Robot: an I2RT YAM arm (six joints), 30 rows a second.
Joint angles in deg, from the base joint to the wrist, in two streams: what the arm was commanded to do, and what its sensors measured. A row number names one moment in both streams.
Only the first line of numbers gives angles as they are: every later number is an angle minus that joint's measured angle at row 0.
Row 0, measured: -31.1 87.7 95.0 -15.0 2.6 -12.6
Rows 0 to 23, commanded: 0.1 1.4 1.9 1.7 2.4 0.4; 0.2 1.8 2.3 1.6 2.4 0.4; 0.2 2.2 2.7 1.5 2.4 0.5; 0.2 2.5 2.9 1.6 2.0 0.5; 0.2 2.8 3.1 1.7 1.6 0.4; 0.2 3.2 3.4 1.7 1.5 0.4; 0.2 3.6 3.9 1.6 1.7 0.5; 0.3 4.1 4.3 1.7 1.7 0.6; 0.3 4.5 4.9 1.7 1.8 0.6; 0.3 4.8 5.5 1.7 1.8 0.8; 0.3 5.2 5.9 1.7 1.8 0.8; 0.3 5.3 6.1 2.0 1.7 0.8; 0.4 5.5 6.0 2.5 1.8 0.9; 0.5 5.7 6.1 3.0 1.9 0.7; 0.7 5.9 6.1 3.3 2.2 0.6; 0.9 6.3 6.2 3.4 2.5 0.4; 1.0 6.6 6.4 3.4 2.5 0.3; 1.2 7.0 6.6 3.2 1.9 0.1; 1.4 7.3 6.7 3.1 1.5 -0.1; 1.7 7.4 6.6 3.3 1.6 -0.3; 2.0 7.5 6.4 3.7 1.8 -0.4; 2.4 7.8 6.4 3.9 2.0 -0.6; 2.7 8.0 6.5 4.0 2.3 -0.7; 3.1 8.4 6.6 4.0 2.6 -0.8
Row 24, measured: 2.5 7.7 6.0 1.0 1.9 -0.5
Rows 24 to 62, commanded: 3.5 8.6 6.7 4.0 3.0 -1.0; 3.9 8.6 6.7 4.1 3.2 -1.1; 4.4 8.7 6.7 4.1 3.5 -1.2; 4.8 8.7 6.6 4.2 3.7 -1.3; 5.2 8.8 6.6 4.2 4.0 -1.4; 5.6 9.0 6.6 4.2 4.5 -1.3; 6.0 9.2 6.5 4.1 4.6 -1.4; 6.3 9.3 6.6 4.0 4.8 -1.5; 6.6 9.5 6.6 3.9 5.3 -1.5; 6.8 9.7 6.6 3.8 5.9 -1.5; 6.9 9.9 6.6 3.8 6.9 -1.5; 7.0 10.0 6.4 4.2 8.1 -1.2; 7.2 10.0 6.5 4.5 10.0 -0.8; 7.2 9.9 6.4 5.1 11.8 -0.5; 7.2 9.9 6.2 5.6 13.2 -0.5; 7.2 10.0 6.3 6.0 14.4 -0.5; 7.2 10.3 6.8 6.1 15.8 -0.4; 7.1 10.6 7.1 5.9 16.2 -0.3; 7.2 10.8 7.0 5.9 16.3 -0.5; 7.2 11.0 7.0 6.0 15.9 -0.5; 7.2 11.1 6.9 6.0 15.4 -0.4; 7.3 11.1 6.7 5.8 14.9 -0.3; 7.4 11.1 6.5 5.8 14.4 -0.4; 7.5 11.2 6.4 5.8 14.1 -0.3; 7.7 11.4 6.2 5.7 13.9 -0.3; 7.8 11.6 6.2 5.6 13.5 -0.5; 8.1 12.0 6.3 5.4 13.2 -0.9; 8.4 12.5 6.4 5.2 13.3 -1.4; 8.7 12.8 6.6 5.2 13.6 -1.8; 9.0 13.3 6.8 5.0 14.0 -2.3; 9.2 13.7 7.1 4.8 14.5 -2.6; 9.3 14.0 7.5 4.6 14.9 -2.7; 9.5 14.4 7.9 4.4 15.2 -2.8; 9.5 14.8 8.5 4.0 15.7 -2.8; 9.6 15.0 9.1 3.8 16.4 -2.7; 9.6 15.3 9.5 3.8 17.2 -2.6; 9.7 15.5 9.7 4.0 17.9 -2.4; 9.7 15.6 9.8 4.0 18.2 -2.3; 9.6 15.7 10.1 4.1 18.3 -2.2
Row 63, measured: 9.6 15.4 9.1 2.9 16.0 -2.4
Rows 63 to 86, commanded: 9.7 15.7 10.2 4.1 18.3 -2.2; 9.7 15.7 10.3 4.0 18.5 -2.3; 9.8 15.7 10.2 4.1 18.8 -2.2; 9.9 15.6 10.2 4.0 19.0 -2.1; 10.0 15.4 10.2 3.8 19.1 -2.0; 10.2 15.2 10.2 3.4 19.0 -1.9; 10.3 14.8 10.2 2.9 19.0 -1.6; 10.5 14.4 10.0 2.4 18.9 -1.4; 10.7 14.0 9.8 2.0 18.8 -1.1; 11.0 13.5 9.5 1.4 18.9 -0.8; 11.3 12.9 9.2 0.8 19.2 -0.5; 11.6 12.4 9.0 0.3 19.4 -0.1; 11.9 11.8 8.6 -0.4 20.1 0.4; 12.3 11.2 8.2 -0.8 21.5 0.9; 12.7 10.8 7.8 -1.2 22.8 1.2; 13.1 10.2 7.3 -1.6 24.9 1.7; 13.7 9.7 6.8 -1.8 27.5 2.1; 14.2 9.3 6.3 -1.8 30.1 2.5; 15.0 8.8 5.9 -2.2 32.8 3.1; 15.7 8.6 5.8 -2.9 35.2 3.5; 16.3 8.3 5.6 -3.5 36.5 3.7; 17.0 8.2 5.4 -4.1 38.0 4.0; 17.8 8.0 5.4 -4.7 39.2 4.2; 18.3 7.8 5.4 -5.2 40.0 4.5
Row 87, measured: 17.2 8.6 5.6 -3.4 33.3 2.5
